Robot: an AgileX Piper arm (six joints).
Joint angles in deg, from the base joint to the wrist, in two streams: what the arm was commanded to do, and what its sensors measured. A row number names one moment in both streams.
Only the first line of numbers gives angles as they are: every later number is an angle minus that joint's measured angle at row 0.
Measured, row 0: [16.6 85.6 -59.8 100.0 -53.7 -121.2]
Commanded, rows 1 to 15: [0.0 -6.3 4.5 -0.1 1.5 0.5]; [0.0 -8.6 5.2 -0.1 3.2 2.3]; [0.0 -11.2 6.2 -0.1 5.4 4.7]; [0.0 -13.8 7.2 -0.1 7.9 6.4]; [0.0 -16.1 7.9 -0.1 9.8 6.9]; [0.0 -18.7 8.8 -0.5 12.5 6.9]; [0.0 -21.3 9.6 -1.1 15.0 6.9]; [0.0 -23.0 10.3 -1.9 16.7 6.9]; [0.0 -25.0 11.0 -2.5 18.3 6.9]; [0.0 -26.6 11.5 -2.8 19.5 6.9]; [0.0 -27.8 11.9 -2.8 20.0 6.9]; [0.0 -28.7 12.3 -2.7 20.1 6.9]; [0.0 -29.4 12.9 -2.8 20.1 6.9]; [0.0 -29.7 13.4 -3.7 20.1 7.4]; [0.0 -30.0 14.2 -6.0 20.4 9.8]
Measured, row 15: [0.0 -28.1 11.8 -2.0 18.7 6.6]
